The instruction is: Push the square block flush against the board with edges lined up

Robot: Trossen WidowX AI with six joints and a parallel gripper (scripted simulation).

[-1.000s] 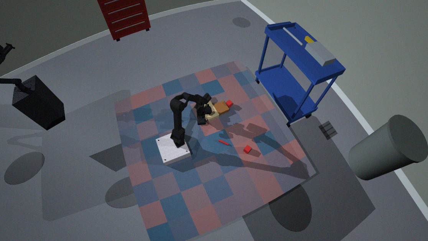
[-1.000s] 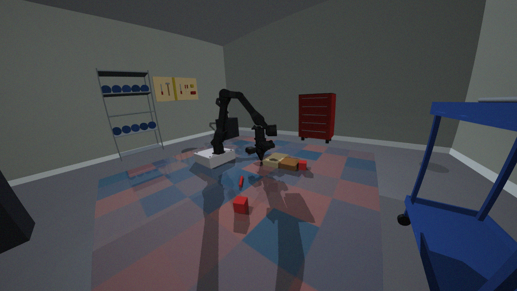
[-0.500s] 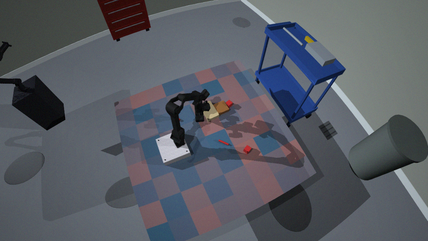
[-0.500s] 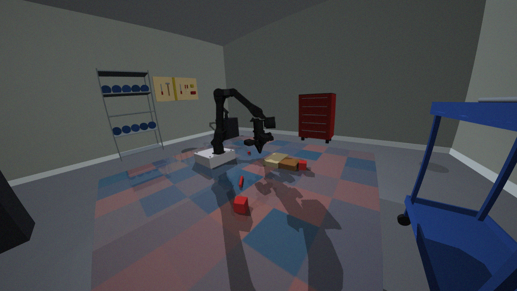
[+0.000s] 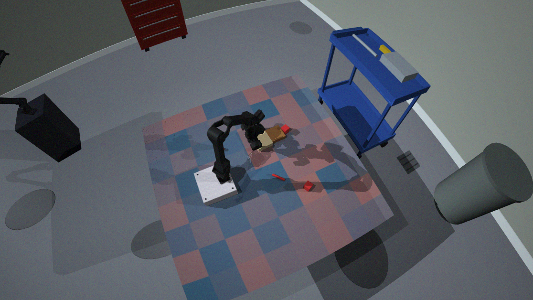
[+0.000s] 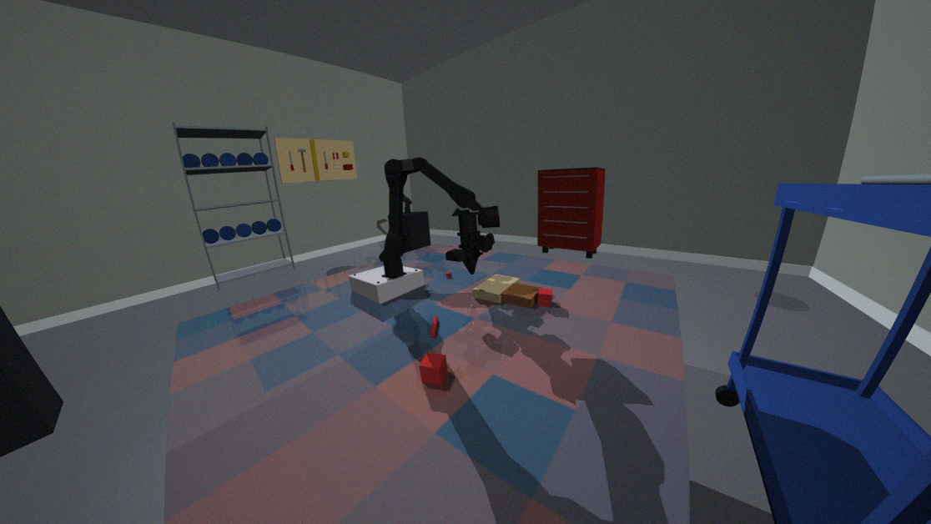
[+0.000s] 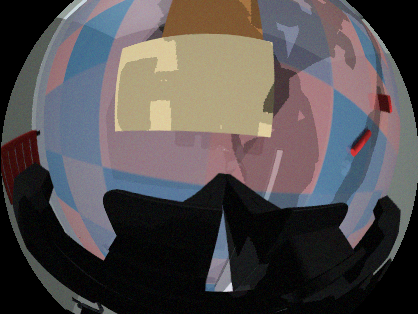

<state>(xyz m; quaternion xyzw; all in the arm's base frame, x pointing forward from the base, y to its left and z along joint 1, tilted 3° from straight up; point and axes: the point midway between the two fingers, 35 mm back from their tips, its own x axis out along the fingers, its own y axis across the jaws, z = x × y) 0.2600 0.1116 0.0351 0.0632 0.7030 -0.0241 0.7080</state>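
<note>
My gripper tip is 80 mm short of the board, 30 mm to the right of it and 50 mm above it. From my gripper tip the other things lie so: red stick (30 mm ahead, 260 mm to the right, 60 mm below); square block (180 mm ahead, 50 mm below); tiny red piece (170 mm behind, 90 mm to the left, 60 mm below).
</note>
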